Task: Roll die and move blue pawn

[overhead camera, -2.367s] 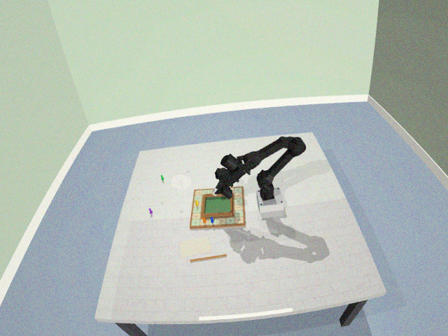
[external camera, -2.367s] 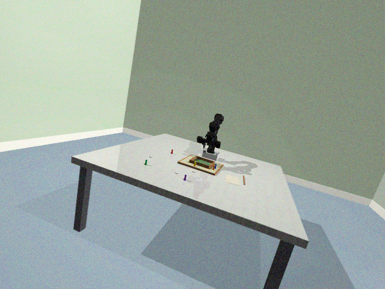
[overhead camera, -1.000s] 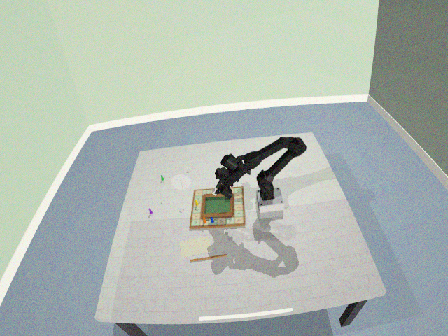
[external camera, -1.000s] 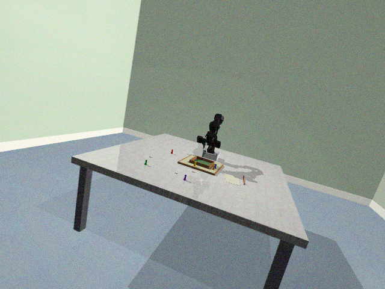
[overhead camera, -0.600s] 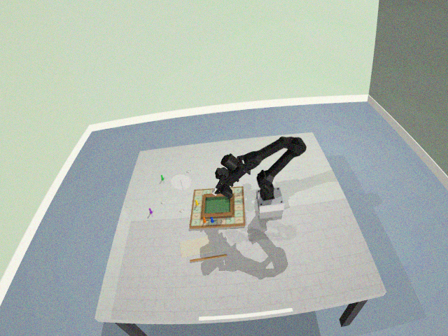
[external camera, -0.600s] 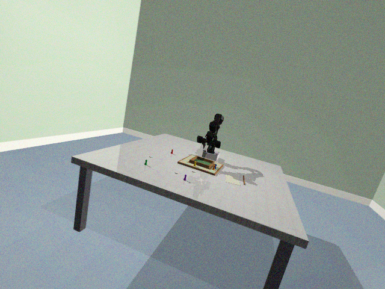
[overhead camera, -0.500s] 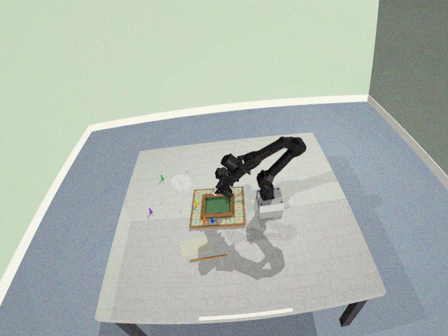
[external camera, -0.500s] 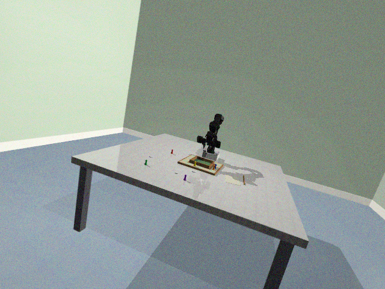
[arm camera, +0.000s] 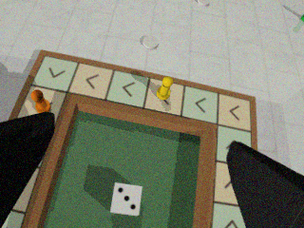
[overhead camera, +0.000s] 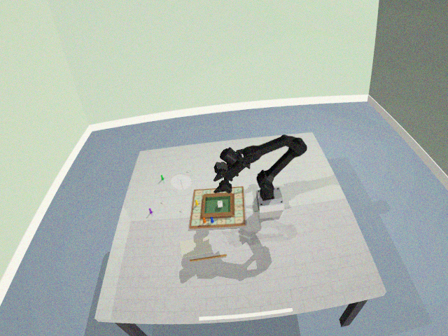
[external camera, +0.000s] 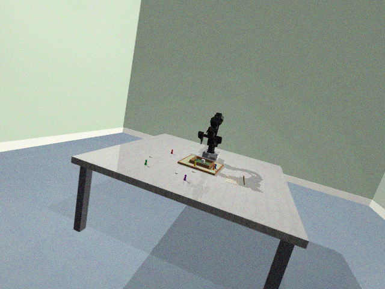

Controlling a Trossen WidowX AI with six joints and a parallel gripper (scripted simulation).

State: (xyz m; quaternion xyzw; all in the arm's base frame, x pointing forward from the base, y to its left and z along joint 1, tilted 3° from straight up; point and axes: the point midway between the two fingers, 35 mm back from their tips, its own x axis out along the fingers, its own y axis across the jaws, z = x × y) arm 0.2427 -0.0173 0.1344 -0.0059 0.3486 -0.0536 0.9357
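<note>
Now: gripper tip 13 cm above the blue pawn, 11 cm to the right of it and 4 cm short of it. Round my gripper tip: yellow pawn 13 cm below, 11 cm ahead, 4 cm to the right; white die 13 cm below, 2 cm behind; green tray 15 cm below.
</note>
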